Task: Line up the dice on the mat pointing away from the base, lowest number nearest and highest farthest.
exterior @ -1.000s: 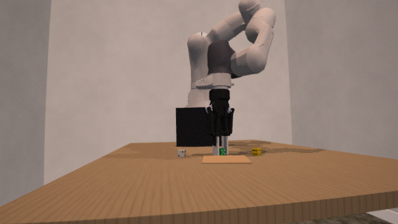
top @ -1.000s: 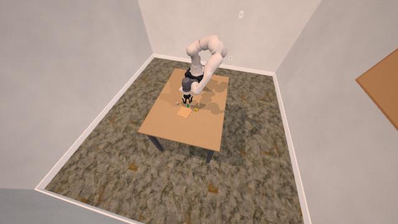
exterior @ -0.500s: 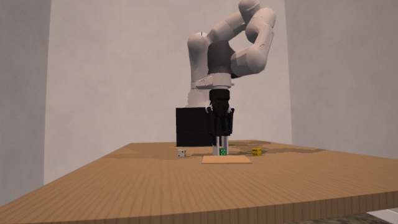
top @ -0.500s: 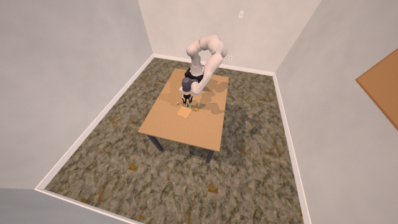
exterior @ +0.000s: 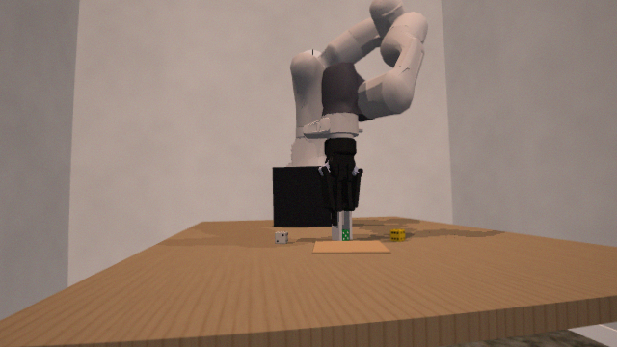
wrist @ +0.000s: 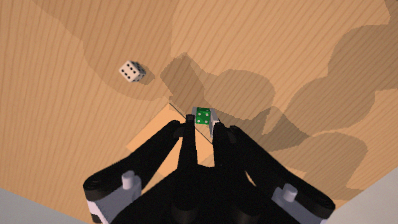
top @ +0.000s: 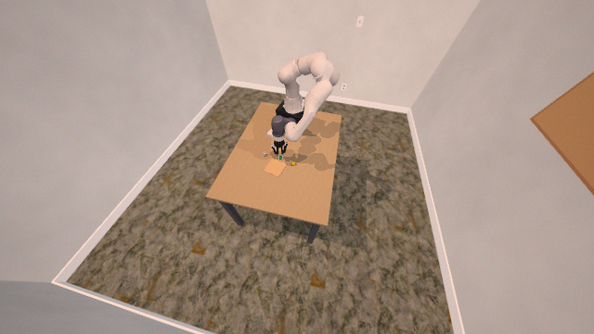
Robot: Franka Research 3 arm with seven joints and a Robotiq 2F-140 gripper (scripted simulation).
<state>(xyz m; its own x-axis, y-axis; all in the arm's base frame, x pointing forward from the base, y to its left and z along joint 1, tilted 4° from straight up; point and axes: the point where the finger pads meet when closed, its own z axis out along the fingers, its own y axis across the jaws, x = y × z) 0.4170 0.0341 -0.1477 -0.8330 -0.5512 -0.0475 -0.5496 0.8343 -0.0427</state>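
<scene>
Now: hand 100 mm short of the tan mat and 30 mm above it. From my hand the other things lie so: white die (140 mm to the right, 20 mm below, 10 mm ahead); then green die (20 mm below); then yellow die (120 mm to the left, 30 mm ahead, 20 mm below).
</scene>
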